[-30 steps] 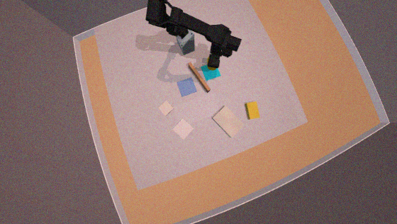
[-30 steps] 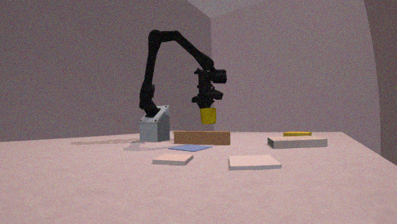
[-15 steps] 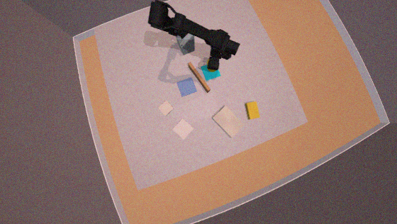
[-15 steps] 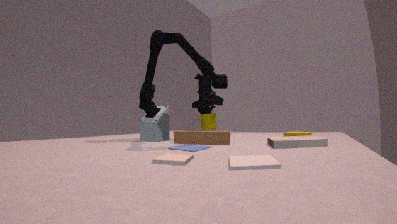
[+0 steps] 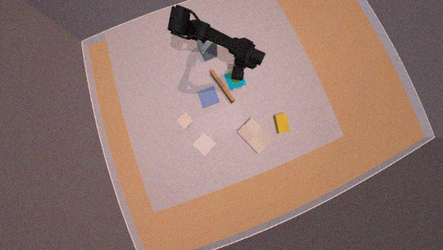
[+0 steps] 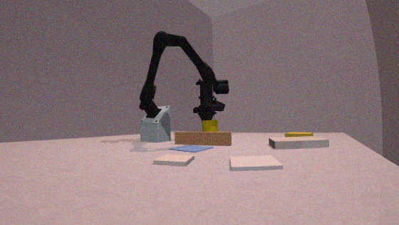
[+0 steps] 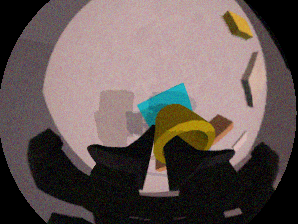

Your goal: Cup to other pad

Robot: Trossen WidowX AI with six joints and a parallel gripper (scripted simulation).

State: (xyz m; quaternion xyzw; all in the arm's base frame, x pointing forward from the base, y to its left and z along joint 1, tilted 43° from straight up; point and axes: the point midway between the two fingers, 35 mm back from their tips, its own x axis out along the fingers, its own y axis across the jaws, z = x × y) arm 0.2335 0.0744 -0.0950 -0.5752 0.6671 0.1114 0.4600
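My gripper tip is now 70 mm above the cyan pad, 20 mm to the left of it and 20 mm short of it. Round my gripper tip: blue pad (210 mm to the right, 80 mm ahead, 70 mm below); then brown wooden bar (110 mm to the right, 50 mm ahead, 40 mm below); then yellow cup (20 mm to the right, 20 mm ahead).
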